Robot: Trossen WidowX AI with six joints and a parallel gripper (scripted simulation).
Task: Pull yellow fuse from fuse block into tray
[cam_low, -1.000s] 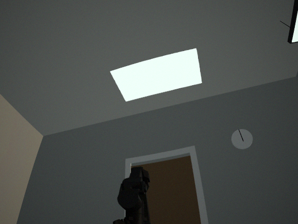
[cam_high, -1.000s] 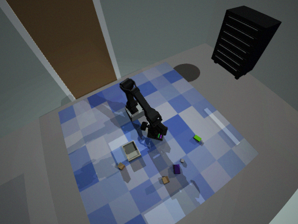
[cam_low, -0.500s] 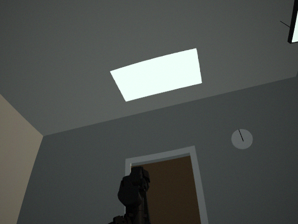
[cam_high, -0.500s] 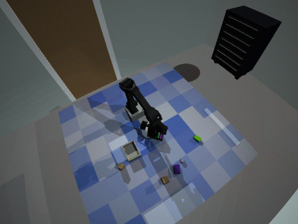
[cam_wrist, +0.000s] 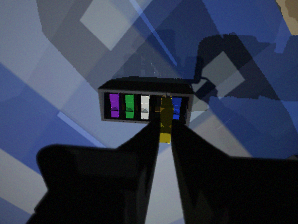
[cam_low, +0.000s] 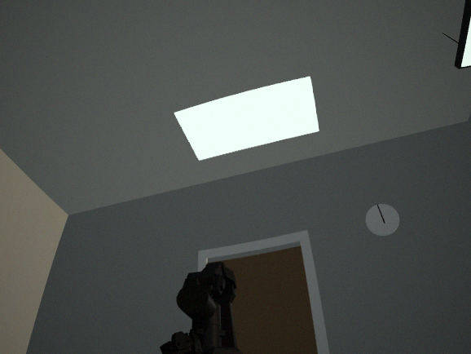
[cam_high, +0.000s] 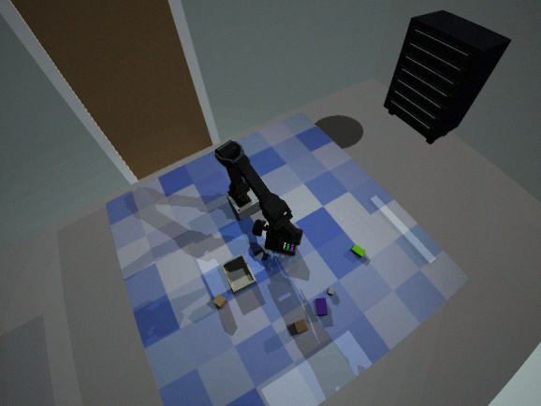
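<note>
Right now the tray is 20 cm to the right of my gripper tip and 9 cm below it. Round my gripper tip: blue fuse (2 cm behind, 7 cm below); then yellow fuse (1 cm below); then white fuse (1 cm ahead, 2 cm to the left, 7 cm below).
</note>
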